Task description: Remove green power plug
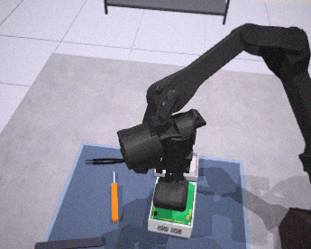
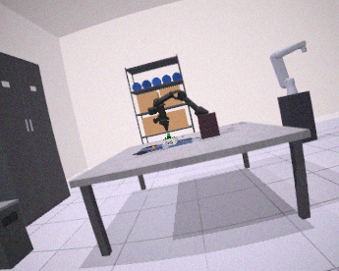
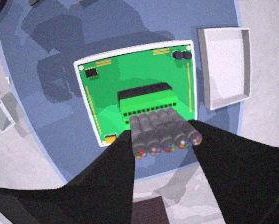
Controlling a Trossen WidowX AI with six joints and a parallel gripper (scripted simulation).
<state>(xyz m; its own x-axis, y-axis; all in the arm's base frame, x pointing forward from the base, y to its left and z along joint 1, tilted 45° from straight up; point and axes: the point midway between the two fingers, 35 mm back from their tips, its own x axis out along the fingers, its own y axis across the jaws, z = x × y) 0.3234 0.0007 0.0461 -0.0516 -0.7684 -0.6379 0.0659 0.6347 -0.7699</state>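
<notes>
The green power plug is 3 cm below my gripper tip. The rest, counted from my gripper tip: blue mat 12 cm below, 5 cm ahead; dark bar 22 cm ahead, 12 cm below, 11 cm to the left.
</notes>
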